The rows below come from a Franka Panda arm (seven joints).
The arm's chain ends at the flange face. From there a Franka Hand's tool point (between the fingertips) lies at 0.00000 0.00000 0.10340 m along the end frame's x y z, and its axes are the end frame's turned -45 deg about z.
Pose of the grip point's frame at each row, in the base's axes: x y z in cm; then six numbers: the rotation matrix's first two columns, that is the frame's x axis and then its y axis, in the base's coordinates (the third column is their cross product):
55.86, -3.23, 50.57, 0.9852, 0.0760, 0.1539, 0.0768, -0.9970, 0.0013
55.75, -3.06, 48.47, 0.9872, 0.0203, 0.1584, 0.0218, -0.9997, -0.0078
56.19, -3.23, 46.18, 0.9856, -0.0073, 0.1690, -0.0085, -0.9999, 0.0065
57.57, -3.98, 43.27, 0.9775, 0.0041, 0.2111, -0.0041, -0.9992, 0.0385
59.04, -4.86, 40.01, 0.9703, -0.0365, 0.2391, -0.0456, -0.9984, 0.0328
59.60, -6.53, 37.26, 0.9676, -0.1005, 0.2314, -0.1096, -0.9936, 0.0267
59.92, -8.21, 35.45, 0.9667, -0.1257, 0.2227, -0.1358, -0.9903, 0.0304
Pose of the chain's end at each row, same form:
54.27, -3.34, 60.79, 0.7509, -0.6512, 0.1097, -0.6423, -0.7587, -0.1079
54.11, -3.18, 58.68, 0.7135, -0.6925, 0.1065, -0.6826, -0.7212, -0.1175
54.44, -3.15, 56.37, 0.6909, -0.7122, 0.1241, -0.7029, -0.7019, -0.1149
55.39, -3.58, 53.37, 0.6883, -0.7036, 0.1765, -0.6941, -0.7094, -0.1220
56.58, -4.42, 50.04, 0.6539, -0.7318, 0.1923, -0.7183, -0.6802, -0.1459
57.25, -6.00, 47.31, 0.6067, -0.7736, 0.1825, -0.7617, -0.6315, -0.1447
57.68, -7.59, 45.53, 0.5875, -0.7891, 0.1790, -0.7796, -0.6114, -0.1360

